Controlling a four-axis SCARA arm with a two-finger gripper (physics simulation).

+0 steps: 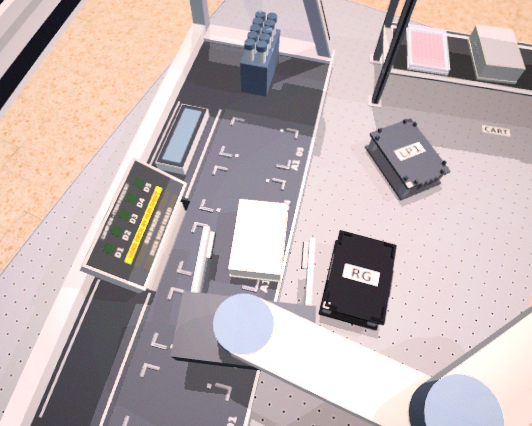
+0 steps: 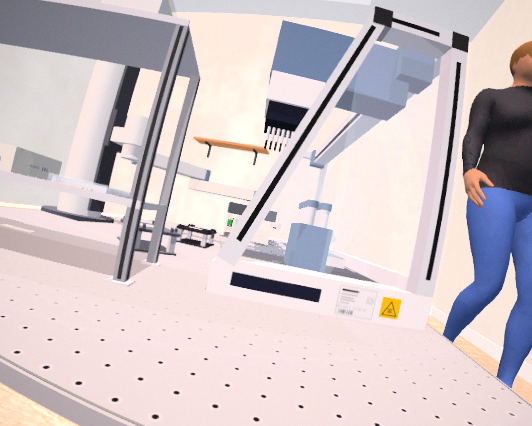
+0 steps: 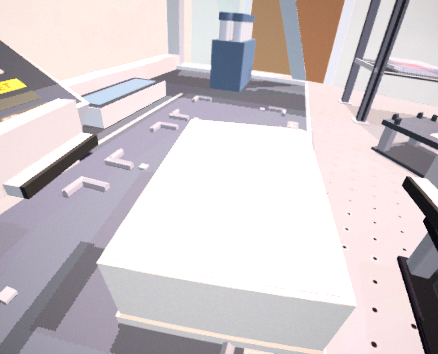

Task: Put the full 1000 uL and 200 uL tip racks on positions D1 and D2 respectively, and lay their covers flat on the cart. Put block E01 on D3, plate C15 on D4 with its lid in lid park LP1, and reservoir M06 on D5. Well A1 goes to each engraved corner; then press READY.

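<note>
A plain white box (image 1: 260,237) (image 3: 227,200) sits along the deck's right edge around D3, its long side running along the deck, crosswise to the wider corner brackets. Its forward end reaches towards D4. Its name cannot be read, and I cannot tell whether it rests flat. My gripper (image 1: 257,245) (image 3: 246,141) is open, with gaps between its fingers and both sides of the box. The lid park LP1 (image 1: 391,145) (image 3: 410,125) is a dark stand right of the deck. The display panel (image 1: 172,200) (image 3: 30,70) has dark green D1–D5 lamps and a yellow bar.
A black RG stand (image 1: 350,300) is right of the gripper. A blue tube rack (image 1: 259,77) (image 2: 309,247) (image 3: 231,65) stands at the deck's far end. A pale blue trough (image 1: 182,135) (image 3: 120,92) is at the left. A pink-topped rack (image 1: 427,50) and a grey box (image 1: 497,52) are on the shelf.
</note>
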